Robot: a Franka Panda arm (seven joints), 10 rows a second.
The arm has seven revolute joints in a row. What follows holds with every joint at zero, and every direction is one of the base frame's.
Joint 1 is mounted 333 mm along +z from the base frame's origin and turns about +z.
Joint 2 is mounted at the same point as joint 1 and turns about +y.
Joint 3 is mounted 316 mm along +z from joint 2 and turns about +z.
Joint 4 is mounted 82.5 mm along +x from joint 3 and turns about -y.
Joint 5 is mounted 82.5 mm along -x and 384 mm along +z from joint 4 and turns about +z.
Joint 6 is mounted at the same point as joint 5 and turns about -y.
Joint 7 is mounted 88 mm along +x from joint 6 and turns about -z.
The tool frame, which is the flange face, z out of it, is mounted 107 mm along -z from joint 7; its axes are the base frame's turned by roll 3.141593, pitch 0 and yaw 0 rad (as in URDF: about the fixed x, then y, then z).
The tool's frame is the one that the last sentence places.
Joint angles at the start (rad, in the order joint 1, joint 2, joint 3, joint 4, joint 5, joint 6, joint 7):
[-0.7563 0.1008 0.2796 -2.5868 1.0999 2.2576 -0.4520]
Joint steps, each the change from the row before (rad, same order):
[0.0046 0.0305 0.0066 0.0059 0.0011 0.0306 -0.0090]
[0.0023 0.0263 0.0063 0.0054 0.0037 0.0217 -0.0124]
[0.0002 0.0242 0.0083 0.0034 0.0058 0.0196 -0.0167]
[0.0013 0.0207 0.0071 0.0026 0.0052 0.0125 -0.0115]
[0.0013 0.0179 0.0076 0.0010 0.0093 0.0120 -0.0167]
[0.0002 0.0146 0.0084 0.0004 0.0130 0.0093 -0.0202]
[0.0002 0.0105 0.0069 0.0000 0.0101 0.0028 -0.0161]
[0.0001 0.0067 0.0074 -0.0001 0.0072 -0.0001 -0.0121]
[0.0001 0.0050 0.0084 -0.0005 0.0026 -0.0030 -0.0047]
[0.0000 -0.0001 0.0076 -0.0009 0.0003 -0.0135 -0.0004]
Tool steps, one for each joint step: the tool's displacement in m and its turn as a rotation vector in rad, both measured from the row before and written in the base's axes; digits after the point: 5 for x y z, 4 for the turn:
[0.00133 0.00155 -0.00984 -0.0115 0.0097 0.0041]
[0.00098 0.00171 -0.00837 -0.0059 0.0048 0.0055]
[0.00031 0.00235 -0.00806 -0.0046 0.0019 0.0076]
[0.00019 0.00321 -0.00695 0.0011 0.0038 0.0071]
[-0.00010 0.00360 -0.00623 0.0006 -0.0006 0.0078]
[-0.00003 0.00370 -0.00506 0.0016 -0.0051 0.0076]
[-0.00004 0.00366 -0.00364 0.0049 -0.0046 0.0080]
[0.00041 0.00381 -0.00221 0.0053 -0.0046 0.0092]
[0.00054 0.00450 -0.00161 0.0077 -0.0006 0.0102]
[0.00081 0.00507 0.00021 0.0144 -0.0008 0.0119]

